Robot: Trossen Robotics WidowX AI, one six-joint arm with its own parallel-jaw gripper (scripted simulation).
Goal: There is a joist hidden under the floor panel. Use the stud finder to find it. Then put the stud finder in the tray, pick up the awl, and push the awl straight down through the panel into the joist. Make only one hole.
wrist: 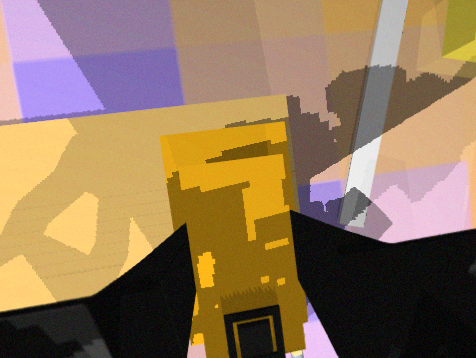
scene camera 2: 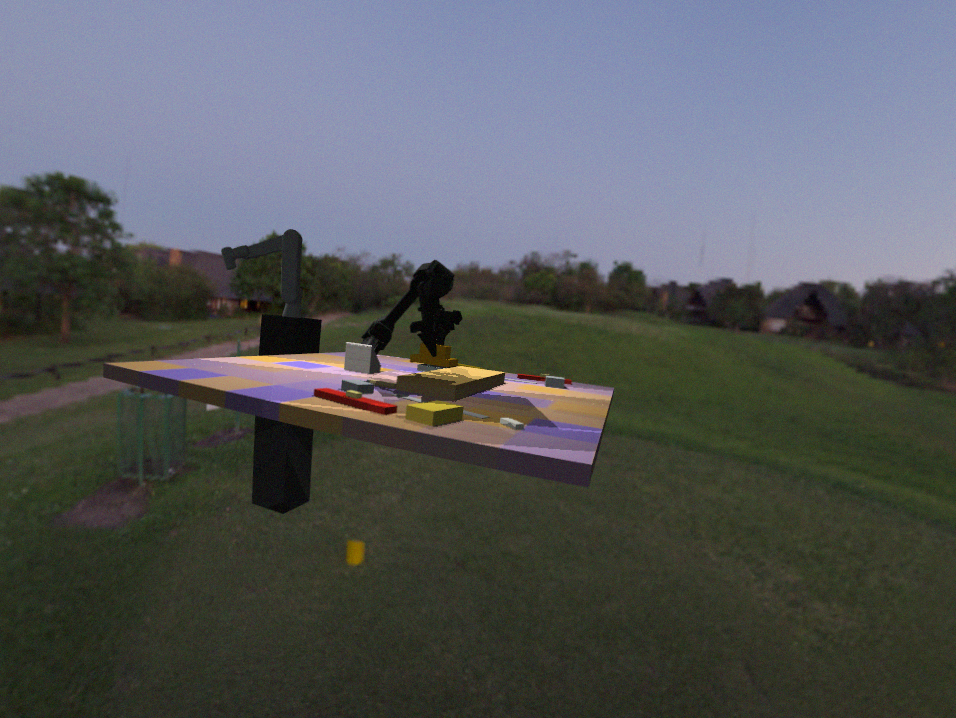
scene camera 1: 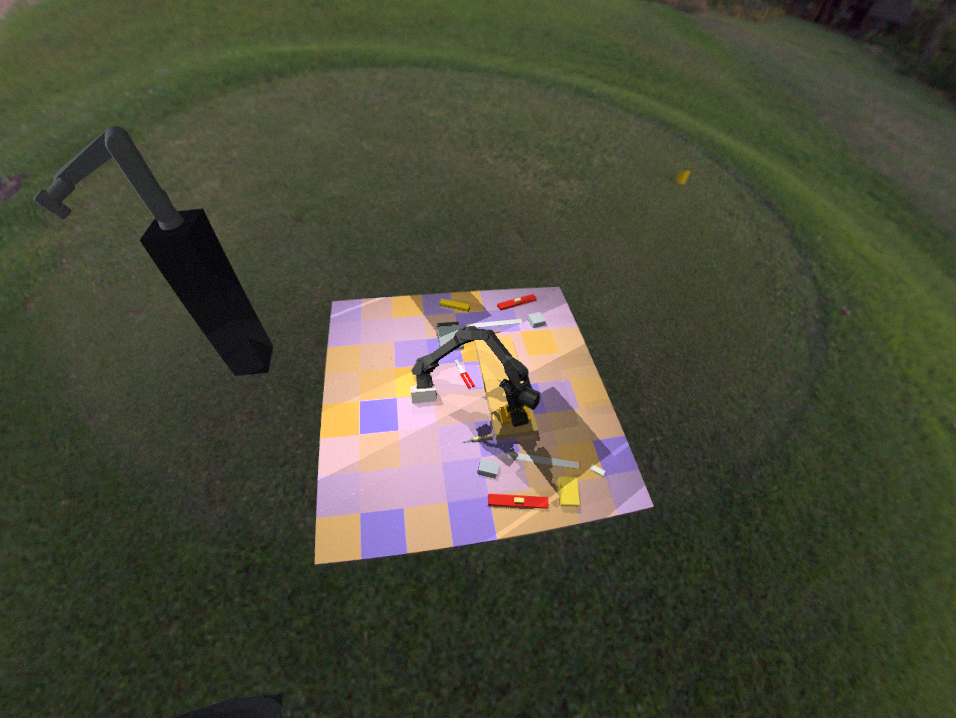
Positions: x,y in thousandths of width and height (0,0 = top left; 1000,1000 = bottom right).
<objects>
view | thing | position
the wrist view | gripper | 495,613
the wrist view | yellow stud finder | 488,521
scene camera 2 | gripper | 458,497
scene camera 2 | yellow block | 453,576
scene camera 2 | red level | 369,555
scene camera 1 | red level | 517,696
</objects>
